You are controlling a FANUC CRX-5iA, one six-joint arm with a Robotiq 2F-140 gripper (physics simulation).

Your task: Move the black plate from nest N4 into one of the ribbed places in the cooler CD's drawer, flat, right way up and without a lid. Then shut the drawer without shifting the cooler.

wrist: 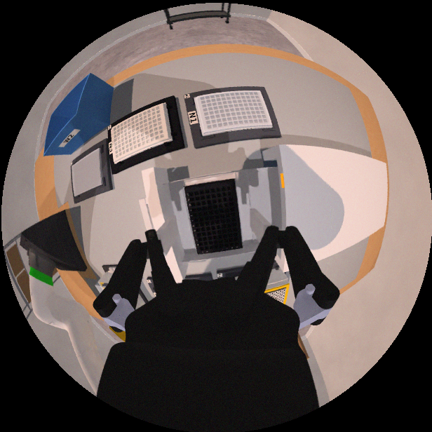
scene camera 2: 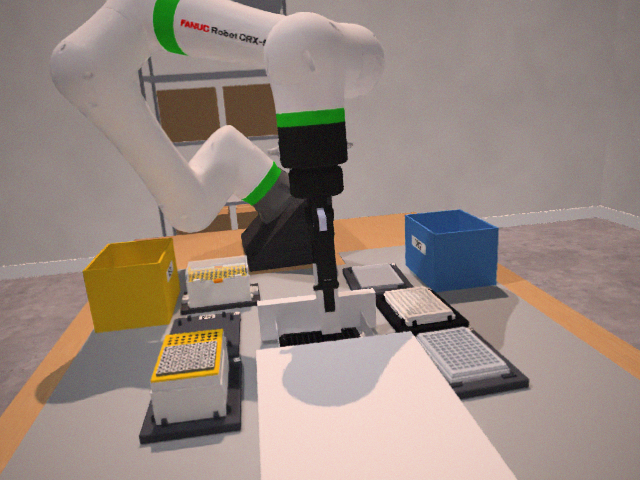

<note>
The pictures show: the gripper, a white cooler, a yellow-topped tip rack, a black plate and a white plate.
The gripper shows as well in the wrist view.
</note>
